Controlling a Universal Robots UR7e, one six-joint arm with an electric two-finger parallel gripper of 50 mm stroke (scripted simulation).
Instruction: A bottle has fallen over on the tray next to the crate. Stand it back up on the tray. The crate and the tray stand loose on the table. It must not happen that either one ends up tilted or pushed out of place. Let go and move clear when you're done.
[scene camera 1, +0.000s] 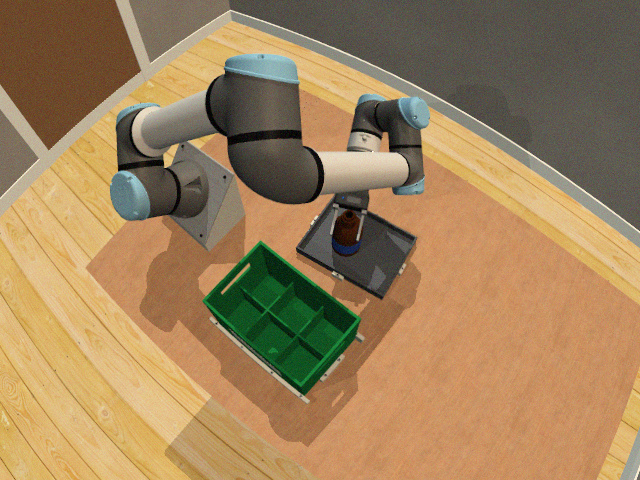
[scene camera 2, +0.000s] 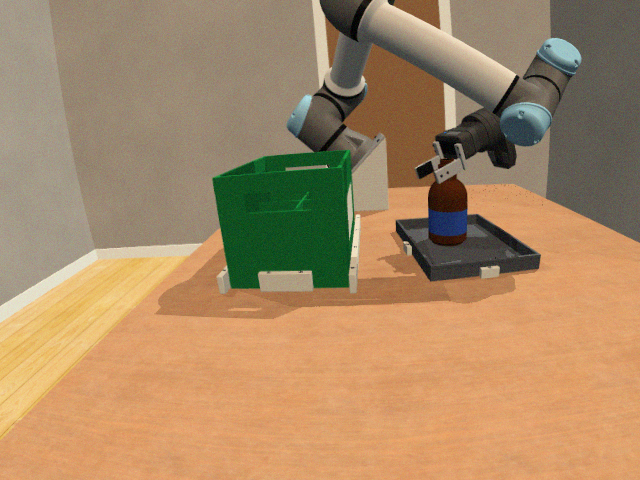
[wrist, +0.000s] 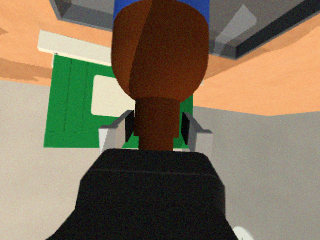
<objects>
The gripper shows in scene camera 1 (344, 238), in scene camera 2 (426, 175) and in the wrist view (157, 121). A green crate shows in scene camera 1, in scene camera 2 and in the wrist view (84, 95). A bottle shows in scene camera 1, in scene camera 2 and in the wrist view (159, 61). The same spot on the bottle: (scene camera 2: 447, 202) is (scene camera 1: 355, 241). One and the same spot on the green crate: (scene camera 2: 316, 239) is (scene camera 1: 345, 344).
</objects>
